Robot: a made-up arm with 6 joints.
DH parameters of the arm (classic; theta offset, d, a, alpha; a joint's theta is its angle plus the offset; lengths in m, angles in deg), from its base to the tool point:
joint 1: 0 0.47 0.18 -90
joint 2: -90 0 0.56 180
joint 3: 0 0 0.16 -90
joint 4: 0 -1.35 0 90
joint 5: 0 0 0 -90
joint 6: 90 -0.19 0 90
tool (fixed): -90 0 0 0
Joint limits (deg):
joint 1: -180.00..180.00
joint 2: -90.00..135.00
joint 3: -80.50..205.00
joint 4: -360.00..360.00
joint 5: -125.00..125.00
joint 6: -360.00..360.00
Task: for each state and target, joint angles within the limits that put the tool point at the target. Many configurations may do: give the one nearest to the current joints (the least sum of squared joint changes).
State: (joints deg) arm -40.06 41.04 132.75 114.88 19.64 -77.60
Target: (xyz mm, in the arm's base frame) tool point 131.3 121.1 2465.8
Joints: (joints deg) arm -0.46 21.60 116.57 105.13 41.76 -77.60
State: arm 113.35 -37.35 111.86 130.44 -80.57 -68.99
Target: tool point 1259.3 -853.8 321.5
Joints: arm 140.41 -48.38 141.94 130.50 -90.44 -68.99
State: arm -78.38 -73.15 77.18 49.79 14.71 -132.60
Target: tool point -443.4 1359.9 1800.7
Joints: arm -70.55 -62.71 66.26 49.97 13.79 -132.60
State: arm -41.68 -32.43 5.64 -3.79 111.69 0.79
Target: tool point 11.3 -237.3 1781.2
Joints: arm -71.69 -71.91 -22.65 -24.21 125.00 0.79
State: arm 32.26 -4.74 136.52 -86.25 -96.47 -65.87
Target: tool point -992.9 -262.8 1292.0
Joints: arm 24.73 7.21 168.32 -88.83 -111.51 -65.87
